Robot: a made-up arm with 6 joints. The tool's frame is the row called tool. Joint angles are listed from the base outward.
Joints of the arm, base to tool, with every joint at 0 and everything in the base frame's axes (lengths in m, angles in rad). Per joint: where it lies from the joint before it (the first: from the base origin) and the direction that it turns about. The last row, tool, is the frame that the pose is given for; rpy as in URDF.
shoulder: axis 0 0 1 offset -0.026 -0.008 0.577
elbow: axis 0.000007 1 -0.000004 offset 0.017 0.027 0.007
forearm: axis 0.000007 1 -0.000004 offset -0.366 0.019 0.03
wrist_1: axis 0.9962 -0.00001 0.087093 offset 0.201 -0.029 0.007
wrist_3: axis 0.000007 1 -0.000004 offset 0.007 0.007 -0.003
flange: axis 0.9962 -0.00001 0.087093 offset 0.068 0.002 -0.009
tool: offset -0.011 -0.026 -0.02 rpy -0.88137 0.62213 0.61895
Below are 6 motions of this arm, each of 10 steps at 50 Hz.
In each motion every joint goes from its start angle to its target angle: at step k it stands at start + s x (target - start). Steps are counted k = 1, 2, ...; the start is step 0. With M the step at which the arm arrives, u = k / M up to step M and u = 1 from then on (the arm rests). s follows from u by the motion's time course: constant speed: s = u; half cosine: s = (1 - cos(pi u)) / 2; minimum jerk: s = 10 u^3 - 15 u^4 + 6 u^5.
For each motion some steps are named. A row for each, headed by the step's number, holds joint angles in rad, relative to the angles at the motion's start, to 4 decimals.
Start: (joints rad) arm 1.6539 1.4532 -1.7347 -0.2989 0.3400 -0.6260
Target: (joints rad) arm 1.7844 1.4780 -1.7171 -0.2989 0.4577 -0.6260
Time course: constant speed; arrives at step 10
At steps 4, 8, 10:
4: 0.0522 0.0099 0.0070 0.0000 0.0471 0.0000
8: 0.1044 0.0198 0.0141 0.0000 0.0942 0.0000
10: 0.1305 0.0248 0.0176 0.0000 0.1177 0.0000

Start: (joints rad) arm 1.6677 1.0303 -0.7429 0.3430 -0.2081 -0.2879
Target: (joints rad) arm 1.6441 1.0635 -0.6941 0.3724 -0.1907 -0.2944
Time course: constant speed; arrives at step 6
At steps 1, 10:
1: -0.0039 0.0055 0.0081 0.0049 0.0029 -0.0011
10: -0.0236 0.0332 0.0488 0.0294 0.0174 -0.0065

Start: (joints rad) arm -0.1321 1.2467 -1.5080 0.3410 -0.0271 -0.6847
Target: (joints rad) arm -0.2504 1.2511 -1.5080 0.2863 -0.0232 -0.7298
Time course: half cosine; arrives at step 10
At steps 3, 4, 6, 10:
3: -0.0244 0.0009 0.0000 -0.0113 0.0008 -0.0093
4: -0.0409 0.0015 0.0000 -0.0189 0.0013 -0.0156
6: -0.0774 0.0029 0.0000 -0.0358 0.0026 -0.0295
10: -0.1183 0.0044 0.0000 -0.0547 0.0039 -0.0451

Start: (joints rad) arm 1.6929 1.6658 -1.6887 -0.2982 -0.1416 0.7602
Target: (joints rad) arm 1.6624 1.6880 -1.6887 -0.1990 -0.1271 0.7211
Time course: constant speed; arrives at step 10
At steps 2, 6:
2: -0.0061 0.0044 0.0000 0.0198 0.0029 -0.0078
6: -0.0183 0.0133 0.0000 0.0595 0.0087 -0.0235

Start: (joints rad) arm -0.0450 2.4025 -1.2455 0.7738 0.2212 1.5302
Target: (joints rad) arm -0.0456 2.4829 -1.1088 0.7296 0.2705 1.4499
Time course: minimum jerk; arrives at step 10
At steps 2, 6, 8, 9, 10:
2: 0.0000 0.0047 0.0079 -0.0026 0.0029 -0.0047
6: -0.0004 0.0549 0.0933 -0.0302 0.0337 -0.0548
8: -0.0006 0.0757 0.1288 -0.0416 0.0464 -0.0756
9: -0.0006 0.0797 0.1355 -0.0438 0.0489 -0.0796
10: -0.0006 0.0804 0.1367 -0.0442 0.0493 -0.0803

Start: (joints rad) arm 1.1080 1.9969 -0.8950 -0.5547 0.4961 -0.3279
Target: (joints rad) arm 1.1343 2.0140 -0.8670 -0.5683 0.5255 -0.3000
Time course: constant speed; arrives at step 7
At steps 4, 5, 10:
4: 0.0150 0.0098 0.0160 -0.0078 0.0168 0.0159
5: 0.0188 0.0122 0.0200 -0.0097 0.0210 0.0199
10: 0.0263 0.0171 0.0280 -0.0136 0.0294 0.0279

